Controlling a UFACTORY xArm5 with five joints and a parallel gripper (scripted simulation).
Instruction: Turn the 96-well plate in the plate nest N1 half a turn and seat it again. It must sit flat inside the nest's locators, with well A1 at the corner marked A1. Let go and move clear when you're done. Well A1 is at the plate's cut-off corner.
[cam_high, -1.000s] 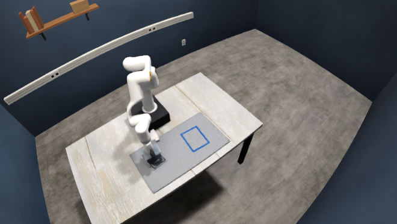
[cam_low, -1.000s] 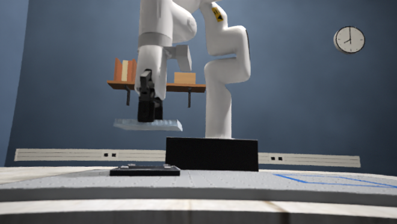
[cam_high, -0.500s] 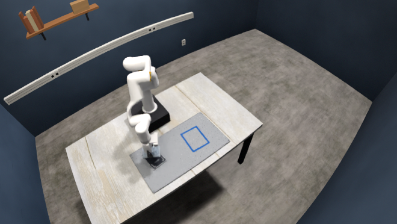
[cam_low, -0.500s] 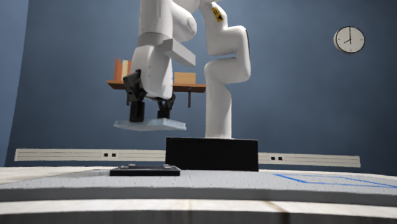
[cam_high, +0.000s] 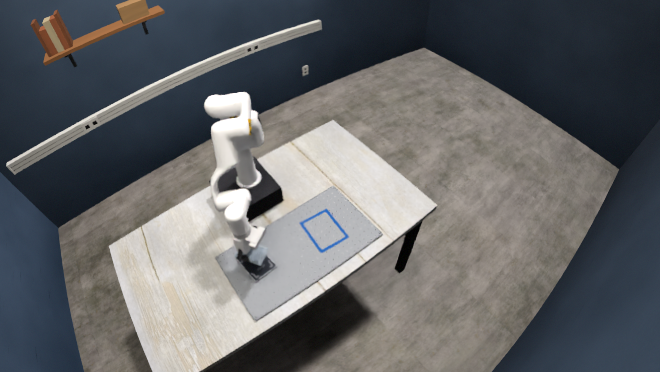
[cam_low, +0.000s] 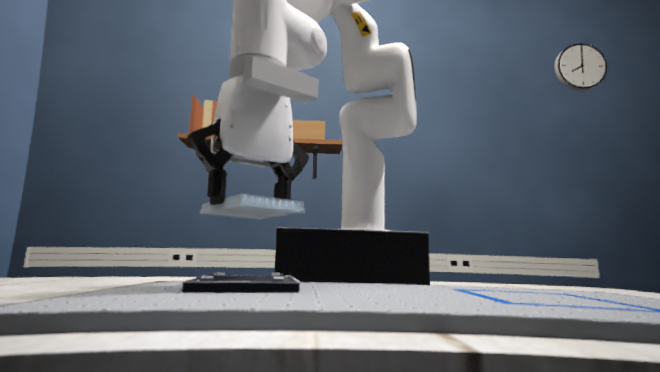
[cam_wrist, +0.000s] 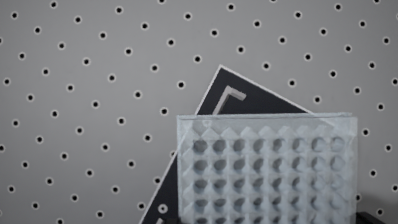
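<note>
My hand is 1 cm above the 96-well plate. From my hand the other things lie so: black plate nest: 10 cm below.
</note>
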